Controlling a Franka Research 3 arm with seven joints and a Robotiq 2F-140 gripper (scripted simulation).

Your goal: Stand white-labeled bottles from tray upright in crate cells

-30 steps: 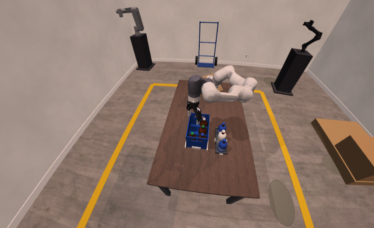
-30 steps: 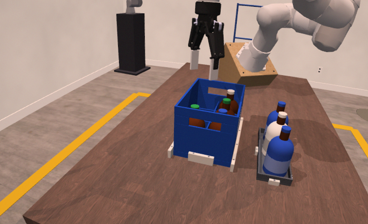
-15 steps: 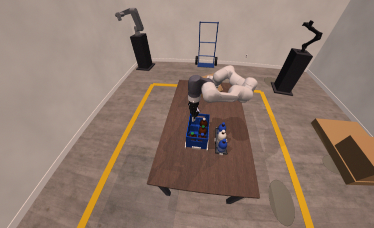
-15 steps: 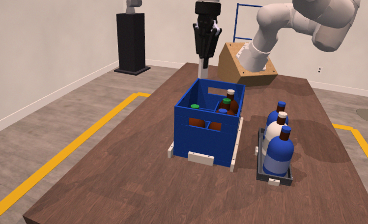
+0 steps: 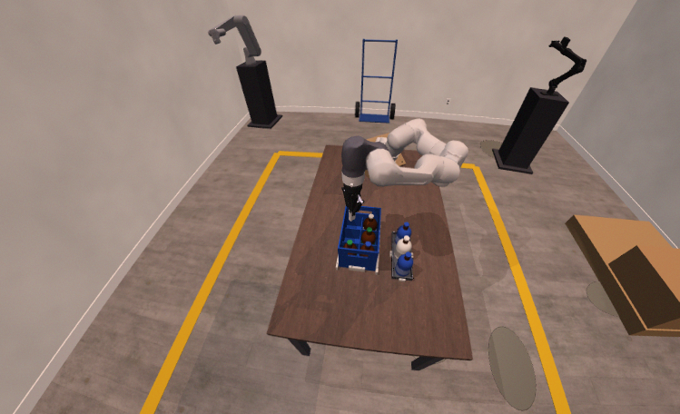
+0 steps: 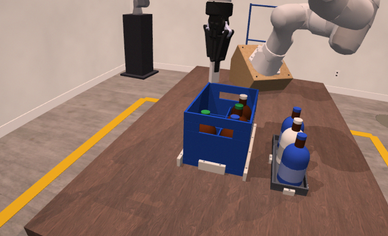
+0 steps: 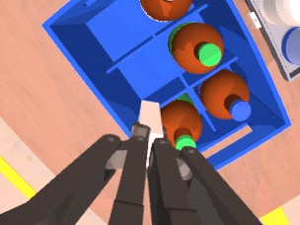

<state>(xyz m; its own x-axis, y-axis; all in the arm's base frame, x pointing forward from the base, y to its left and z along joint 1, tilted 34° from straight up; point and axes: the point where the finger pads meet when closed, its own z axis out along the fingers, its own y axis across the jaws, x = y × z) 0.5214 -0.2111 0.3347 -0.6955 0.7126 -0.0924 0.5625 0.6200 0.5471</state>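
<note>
The white-labeled bottle lies 270 mm to the left of my hand and 170 mm below it. Also, from my hand: blue-labeled bottle (90 mm ahead, 280 mm to the left, 170 mm below); then blue crate (40 mm to the left, 170 mm below).
</note>
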